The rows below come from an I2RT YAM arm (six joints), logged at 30 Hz.
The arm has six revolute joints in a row. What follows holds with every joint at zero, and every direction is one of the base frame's. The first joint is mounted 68 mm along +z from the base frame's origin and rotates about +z. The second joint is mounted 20 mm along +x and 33.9 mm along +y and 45.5 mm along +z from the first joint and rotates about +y. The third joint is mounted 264 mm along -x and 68.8 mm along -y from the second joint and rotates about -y. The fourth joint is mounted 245 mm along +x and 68.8 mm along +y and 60 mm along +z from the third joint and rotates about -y. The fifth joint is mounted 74 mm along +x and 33.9 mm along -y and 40.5 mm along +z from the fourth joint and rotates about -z. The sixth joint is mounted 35.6 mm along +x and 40.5 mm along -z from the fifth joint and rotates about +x. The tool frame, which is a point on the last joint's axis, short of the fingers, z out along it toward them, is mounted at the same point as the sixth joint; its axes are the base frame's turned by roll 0, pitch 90 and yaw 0 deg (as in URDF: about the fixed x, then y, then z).
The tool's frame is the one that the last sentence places.
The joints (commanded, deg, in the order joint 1, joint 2, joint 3, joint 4, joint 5, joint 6), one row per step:
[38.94, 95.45, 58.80, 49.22, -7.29, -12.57]
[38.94, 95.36, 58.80, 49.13, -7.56, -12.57]
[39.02, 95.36, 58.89, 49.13, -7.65, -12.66]
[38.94, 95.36, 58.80, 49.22, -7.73, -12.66]
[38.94, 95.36, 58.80, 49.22, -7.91, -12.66]
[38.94, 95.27, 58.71, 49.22, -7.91, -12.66]
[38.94, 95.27, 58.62, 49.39, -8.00, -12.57]
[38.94, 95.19, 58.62, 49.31, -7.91, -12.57]
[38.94, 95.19, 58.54, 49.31, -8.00, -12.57]
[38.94, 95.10, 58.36, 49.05, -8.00, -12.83]
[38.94, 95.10, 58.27, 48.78, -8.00, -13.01]
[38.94, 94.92, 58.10, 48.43, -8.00, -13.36]
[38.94, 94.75, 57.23, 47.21, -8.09, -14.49]
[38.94, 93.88, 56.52, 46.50, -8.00, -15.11]
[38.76, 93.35, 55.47, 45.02, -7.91, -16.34]
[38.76, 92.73, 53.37, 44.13, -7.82, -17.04]
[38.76, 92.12, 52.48, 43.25, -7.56, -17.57]
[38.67, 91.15, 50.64, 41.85, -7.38, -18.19]
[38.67, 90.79, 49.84, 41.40, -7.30, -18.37]
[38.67, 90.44, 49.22, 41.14, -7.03, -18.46]
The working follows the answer.
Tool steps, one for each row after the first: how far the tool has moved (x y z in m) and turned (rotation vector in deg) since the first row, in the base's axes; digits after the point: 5 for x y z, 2 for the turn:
[-0.00032, -0.00005, 0.00040, -0.05, -0.04, 0.26]
[-0.00062, 0.00048, 0.00093, -0.06, -0.18, 0.41]
[-0.00043, 0.00000, 0.00056, -0.08, -0.19, 0.41]
[-0.00051, 0.00008, 0.00056, -0.11, -0.22, 0.59]
[-0.00083, -0.00018, 0.00060, -0.11, -0.22, 0.59]
[-0.00102, -0.00026, 0.00038, -0.01, -0.23, 0.69]
[-0.00116, -0.00044, 0.00074, 0.00, -0.22, 0.60]
[-0.00128, -0.00047, 0.00027, -0.06, -0.17, 0.69]
[-0.00161, -0.00074, -0.00071, -0.46, -0.08, 0.64]
[-0.00161, -0.00074, -0.00175, -0.80, 0.07, 0.60]
[-0.00214, -0.00117, -0.00227, -1.25, 0.09, 0.53]
[-0.00321, -0.00196, -0.00863, -3.22, 0.77, 0.42]
[-0.00593, -0.00423, -0.00872, -3.97, 0.77, 0.22]
[-0.00733, -0.00695, -0.01443, -6.04, 1.46, -0.21]
[-0.01129, -0.01019, -0.02469, -8.00, 2.81, -0.32]
[-0.01365, -0.01230, -0.02788, -9.07, 3.36, -0.61]
[-0.01787, -0.01655, -0.03551, -10.91, 4.71, -0.86]
[-0.01980, -0.01816, -0.03891, -11.59, 5.27, -0.91]
[-0.02136, -0.01962, -0.04096, -11.97, 5.65, -1.16]

Tool pose at each row, in the base's axes (x y z in m, rotation vector in deg; rounded; the steps above come from the unrounded poses):
[0.29595, 0.24495, 0.30199, -39.57, 67.71, 27.10]
[0.29563, 0.24490, 0.30239, -39.78, 67.62, 27.28]
[0.29533, 0.24543, 0.30292, -39.91, 67.44, 27.33]
[0.29552, 0.24495, 0.30255, -39.92, 67.43, 27.32]
[0.29544, 0.24503, 0.30255, -40.06, 67.37, 27.44]
[0.29512, 0.24477, 0.30259, -40.06, 67.37, 27.44]
[0.29493, 0.24469, 0.30237, -40.05, 67.30, 27.58]
[0.29479, 0.24451, 0.30273, -39.98, 67.33, 27.52]
[0.29467, 0.24448, 0.30225, -40.08, 67.37, 27.57]
[0.29434, 0.24422, 0.30127, -40.37, 67.59, 27.34]
[0.29434, 0.24421, 0.30024, -40.62, 67.85, 27.18]
[0.29381, 0.24378, 0.29972, -40.96, 68.02, 26.87]
[0.29274, 0.24299, 0.29336, -42.47, 69.29, 25.92]
[0.29002, 0.24072, 0.29327, -42.99, 69.57, 25.33]
[0.28862, 0.23800, 0.28755, -44.39, 70.96, 24.04]
[0.28466, 0.23476, 0.27730, -45.78, 72.85, 23.33]
[0.28230, 0.23265, 0.27410, -46.43, 73.76, 22.67]
[0.27808, 0.22840, 0.26647, -47.64, 75.63, 21.89]
[0.27615, 0.22679, 0.26308, -48.10, 76.38, 21.66]
[0.27459, 0.22533, 0.26103, -48.21, 76.92, 21.35]

